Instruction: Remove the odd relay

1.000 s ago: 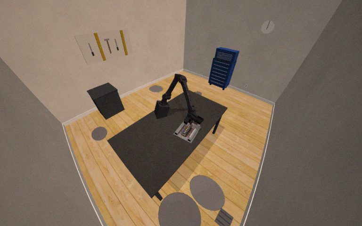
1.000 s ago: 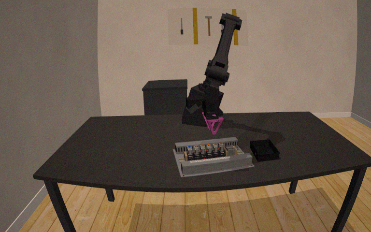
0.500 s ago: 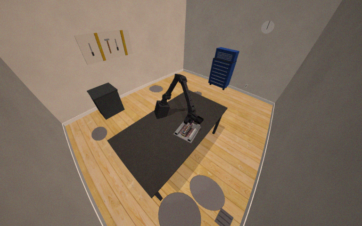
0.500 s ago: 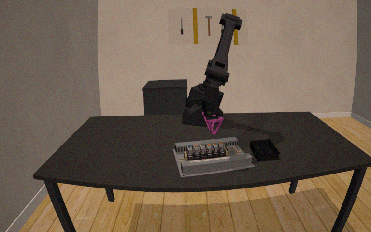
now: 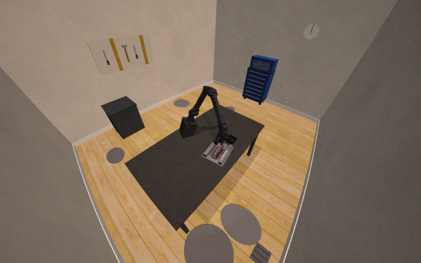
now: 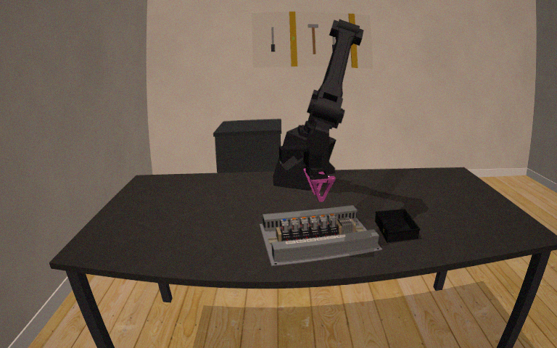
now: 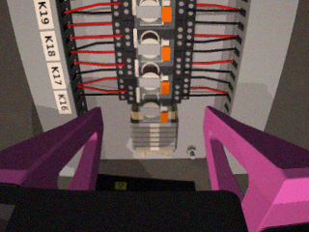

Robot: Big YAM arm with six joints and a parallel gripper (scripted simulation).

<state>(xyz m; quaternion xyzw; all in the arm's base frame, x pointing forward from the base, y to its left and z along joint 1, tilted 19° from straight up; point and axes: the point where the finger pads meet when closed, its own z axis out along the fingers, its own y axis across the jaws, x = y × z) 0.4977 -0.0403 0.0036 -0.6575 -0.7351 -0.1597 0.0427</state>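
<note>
My hand is 1 cm short of the relay, 10 cm to the left of it and 9 cm above it. The rest, counted from my hand: black tray 1 cm behind, 26 cm to the left, 12 cm below.
</note>
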